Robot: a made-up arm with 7 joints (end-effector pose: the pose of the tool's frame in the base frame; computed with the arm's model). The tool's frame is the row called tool. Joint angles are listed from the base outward.
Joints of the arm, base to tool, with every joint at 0 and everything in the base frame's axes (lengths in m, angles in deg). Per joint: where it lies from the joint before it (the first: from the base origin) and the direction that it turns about. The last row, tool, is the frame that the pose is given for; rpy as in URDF.
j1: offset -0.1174 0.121 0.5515 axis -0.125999 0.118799 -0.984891
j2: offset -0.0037 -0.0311 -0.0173 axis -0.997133 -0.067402 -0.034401
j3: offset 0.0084 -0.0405 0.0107 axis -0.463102 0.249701 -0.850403
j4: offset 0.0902 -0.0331 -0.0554 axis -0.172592 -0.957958 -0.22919
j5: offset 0.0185 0.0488 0.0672 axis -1 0 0
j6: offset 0.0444 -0.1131 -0.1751 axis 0 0 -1
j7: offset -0.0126 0.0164 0.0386 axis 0 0 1
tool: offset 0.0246 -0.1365 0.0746 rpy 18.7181 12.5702 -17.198
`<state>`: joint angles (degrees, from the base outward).
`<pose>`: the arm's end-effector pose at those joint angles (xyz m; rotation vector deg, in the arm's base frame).
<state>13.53 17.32 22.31 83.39 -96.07 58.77 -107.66</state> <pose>-0.0534 0.1018 0.4910 102.99 14.12 -126.45</pose>
Working (the frame after each row of the table, in the pose's form):
after j1: -0.1174 0.1210 0.5515 -1.70 1.61 -13.33
after j2: -0.1287 0.0912 0.5353 -19.04 2.43 -13.57
after j3: -0.1287 0.0554 0.5587 -29.08 6.04 -33.20
after j4: -0.0829 -0.0416 0.5305 -62.27 -72.38 -24.51
after j5: -0.0758 0.0428 0.5218 20.31 -63.15 35.47
after j6: 0.1341 0.0646 0.4922 47.99 -44.41 -16.76
after j7: 0.0967 0.0604 0.5146 77.30 15.09 -110.15

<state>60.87 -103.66 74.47 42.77 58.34 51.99 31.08</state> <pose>-0.3233 0.0057 0.5391 -8.20 54.54 -123.02</pose>
Working (the frame after each row of the table, in the pose's form):
after j1: -0.1174 0.1210 0.5515 -7.67 7.23 -59.95
after j2: -0.1486 0.1080 0.5399 88.51 -40.83 -44.70
after j3: -0.1520 0.0994 0.4982 78.07 38.48 -76.24
after j4: -0.1438 0.1350 0.3935 37.46 21.29 -99.75
after j5: -0.1157 0.0695 0.4399 -5.18 65.52 -74.79
after j6: -0.3238 0.0885 0.3980 -38.37 65.11 -119.73
after j7: -0.2838 0.0710 0.4013 -17.81 66.58 -93.15

